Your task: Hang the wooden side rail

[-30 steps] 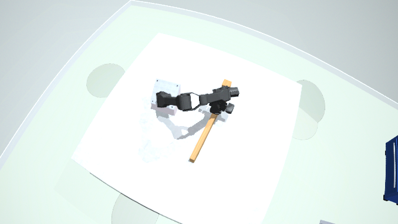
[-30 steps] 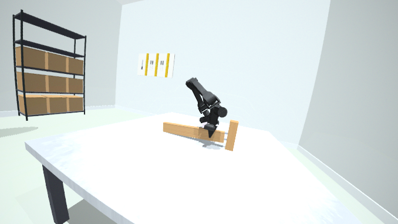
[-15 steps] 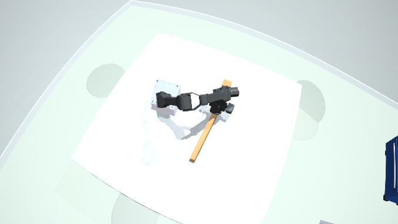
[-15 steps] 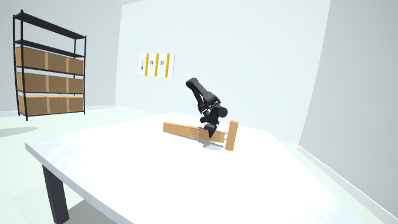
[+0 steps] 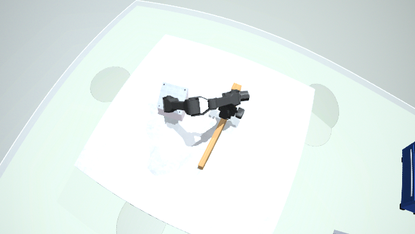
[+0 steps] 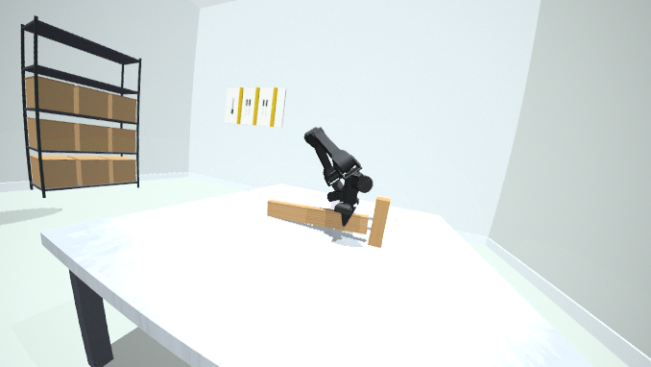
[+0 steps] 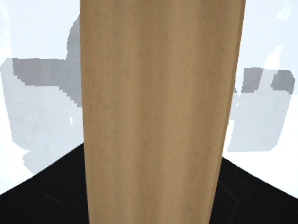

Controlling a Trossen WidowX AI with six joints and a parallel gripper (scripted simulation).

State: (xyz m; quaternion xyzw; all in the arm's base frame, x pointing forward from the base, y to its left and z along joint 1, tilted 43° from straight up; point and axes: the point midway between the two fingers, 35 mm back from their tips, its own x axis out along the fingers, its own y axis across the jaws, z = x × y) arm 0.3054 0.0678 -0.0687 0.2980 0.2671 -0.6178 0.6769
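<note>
Right now my gripper tip is 12 cm to the right of the wooden headboard post and 4 cm below it.
</note>
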